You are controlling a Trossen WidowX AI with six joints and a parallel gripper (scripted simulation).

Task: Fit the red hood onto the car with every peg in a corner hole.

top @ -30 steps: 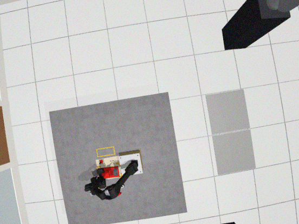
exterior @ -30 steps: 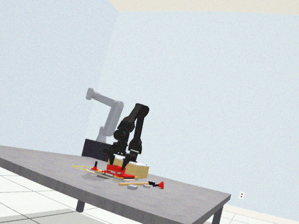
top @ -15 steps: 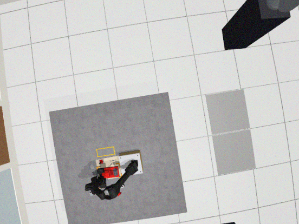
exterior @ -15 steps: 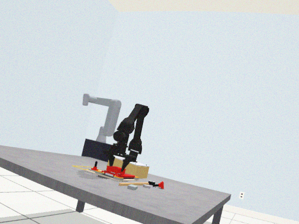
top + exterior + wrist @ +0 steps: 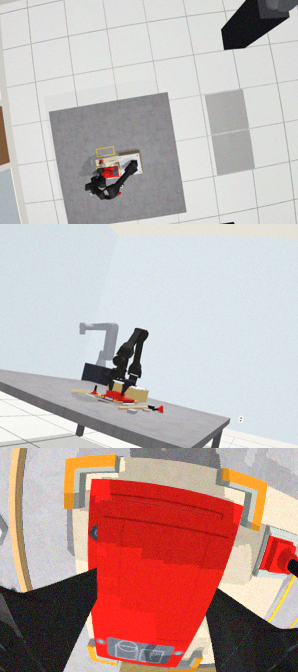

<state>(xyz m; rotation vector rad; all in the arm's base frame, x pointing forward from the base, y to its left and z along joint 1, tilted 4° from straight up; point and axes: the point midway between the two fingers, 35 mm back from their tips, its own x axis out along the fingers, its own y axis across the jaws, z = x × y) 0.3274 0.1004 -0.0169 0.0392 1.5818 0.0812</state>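
Right now my gripper tip is 10 mm below the red hood. From my gripper tip the other things lie so: grey engine block: 10 mm to the left, 10 mm below; then cream jig: 30 mm to the right, 30 mm below, 30 mm behind; then wooden stick: 160 mm to the left, 40 mm ahead, 30 mm below.
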